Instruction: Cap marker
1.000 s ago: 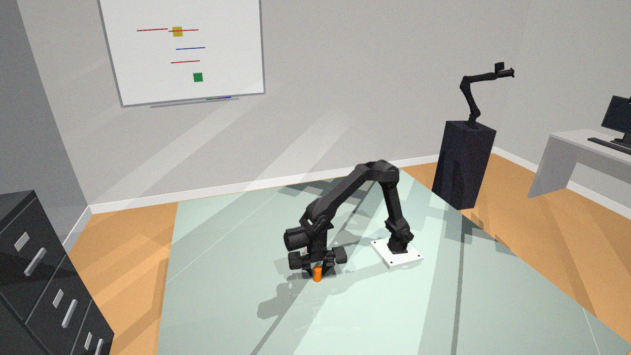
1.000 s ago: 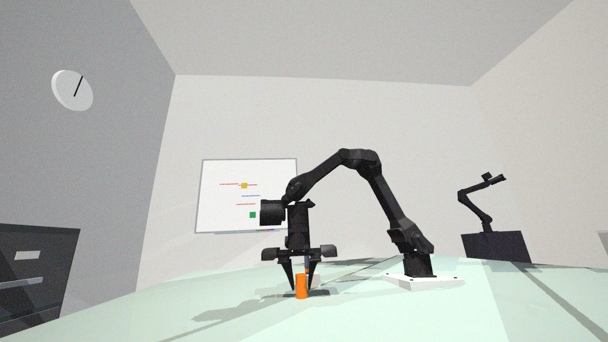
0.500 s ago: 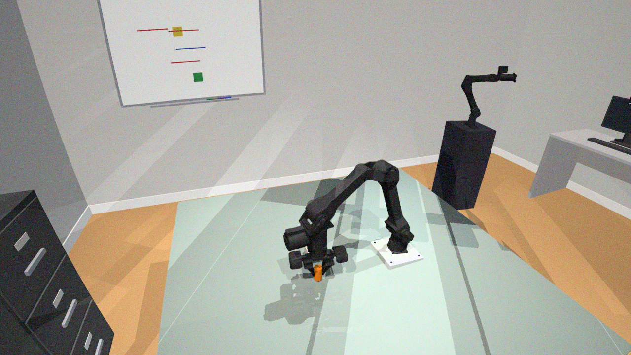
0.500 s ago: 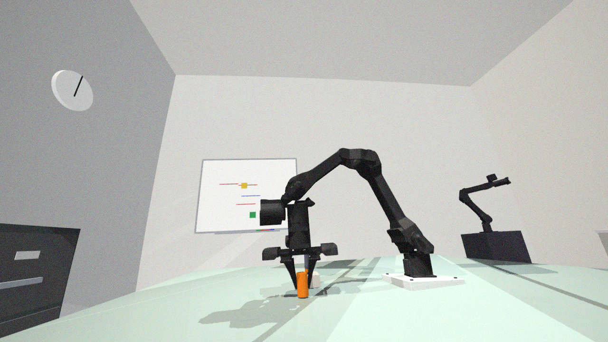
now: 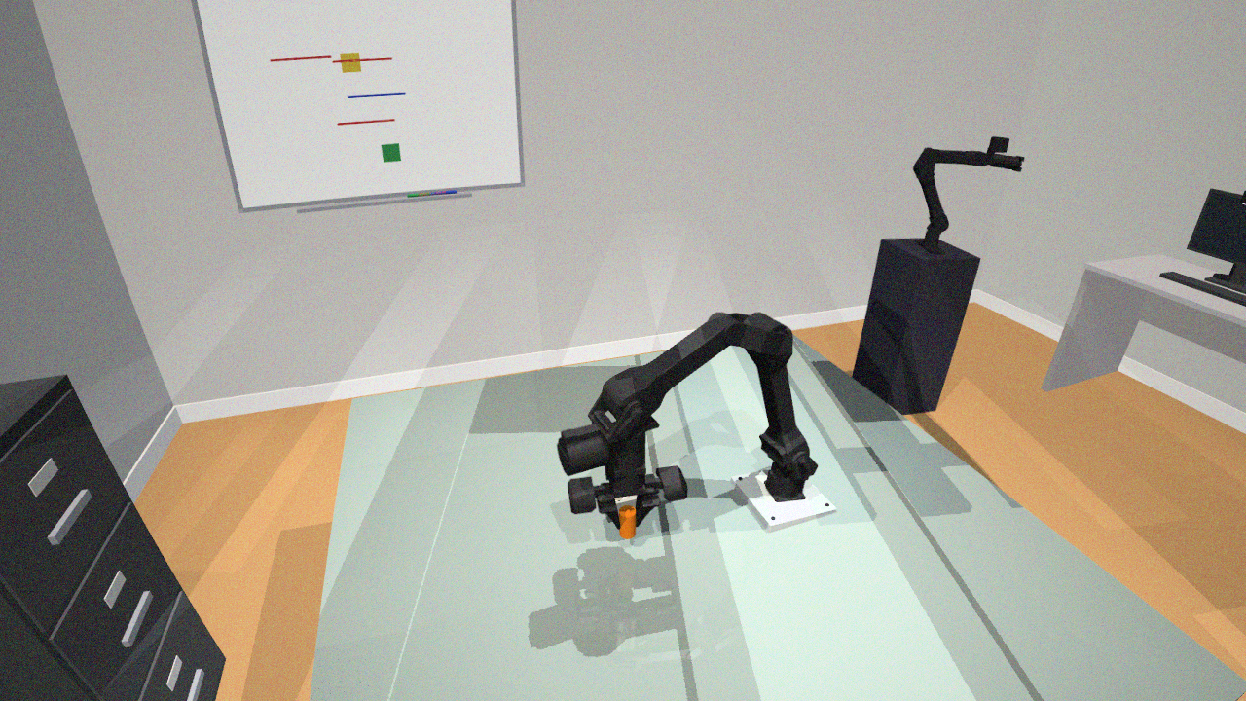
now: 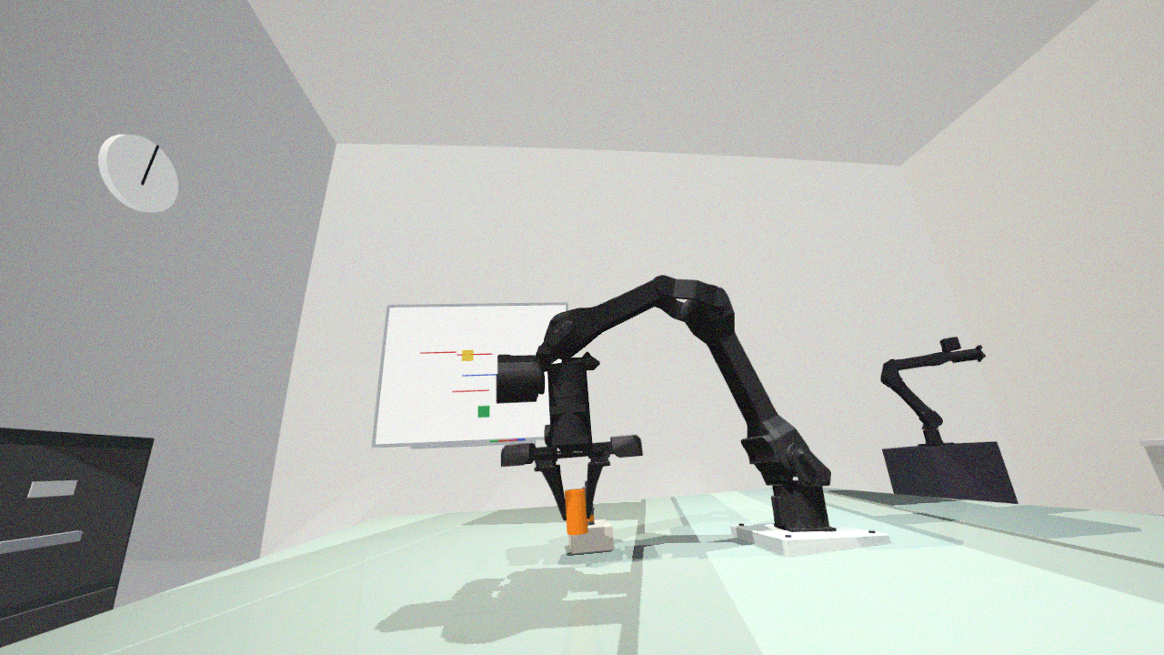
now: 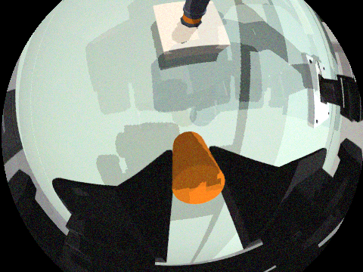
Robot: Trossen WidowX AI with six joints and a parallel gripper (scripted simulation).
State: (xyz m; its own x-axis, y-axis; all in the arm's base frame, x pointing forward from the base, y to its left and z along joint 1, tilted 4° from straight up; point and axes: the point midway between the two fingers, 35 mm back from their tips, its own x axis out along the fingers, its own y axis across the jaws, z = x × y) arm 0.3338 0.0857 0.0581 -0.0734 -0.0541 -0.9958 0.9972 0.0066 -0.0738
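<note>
Now: gripper tip 1 cm past the white holder block, 12 cm to the left of it and 4 cm above it. From my gripper tip the other things lie so: orange cap 1 cm above.
</note>
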